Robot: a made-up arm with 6 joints.
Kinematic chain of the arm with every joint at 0, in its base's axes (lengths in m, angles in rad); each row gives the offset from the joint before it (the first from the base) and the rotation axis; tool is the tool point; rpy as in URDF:
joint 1: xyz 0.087 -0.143 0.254 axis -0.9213 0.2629 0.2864
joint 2: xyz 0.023 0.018 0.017 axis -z
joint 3: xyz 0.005 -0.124 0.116 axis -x
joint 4: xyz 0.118 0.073 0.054 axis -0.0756 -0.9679 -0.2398
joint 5: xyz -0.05 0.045 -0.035 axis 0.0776 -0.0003 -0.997
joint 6: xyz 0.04 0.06 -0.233 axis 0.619 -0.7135 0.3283
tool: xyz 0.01 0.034 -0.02 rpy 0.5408 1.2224 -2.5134
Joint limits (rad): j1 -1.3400..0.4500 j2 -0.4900..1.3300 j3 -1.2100..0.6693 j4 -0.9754..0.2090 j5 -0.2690..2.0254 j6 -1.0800..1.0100
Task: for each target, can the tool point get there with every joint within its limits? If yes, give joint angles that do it. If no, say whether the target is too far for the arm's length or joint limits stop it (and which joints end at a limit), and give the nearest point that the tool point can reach.
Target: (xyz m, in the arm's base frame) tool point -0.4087 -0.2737 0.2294
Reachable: no: joint limits stop it (at a limit: joint 1, joint 3, joint 4, joint 5) | nearest point -0.1561 -0.3092 0.2942 | short by 0.263 m
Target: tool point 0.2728 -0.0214 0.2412
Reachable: yes | joints -0.0796 -0.2860 -0.5690 0.0260 1.8029 -0.1030
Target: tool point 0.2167 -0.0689 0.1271
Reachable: yes | joints 0.0222 -0.3055 0.0725 -0.1493 0.7708 -0.6267
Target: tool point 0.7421 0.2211 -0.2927
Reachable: no: too far | nearest point 0.3233 -0.0670 0.0913 | short by 0.637 m
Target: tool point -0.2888 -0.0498 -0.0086
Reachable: no: joint limits stop it (at a limit: joint 2, joint 3, joint 5) | nearest point -0.0602 -0.1100 0.0550 | short by 0.245 m
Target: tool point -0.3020 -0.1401 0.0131
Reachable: no: joint limits stop it (at a limit: joint 2, joint 3, joint 5) | nearest point -0.0746 -0.1674 0.0683 | short by 0.236 m
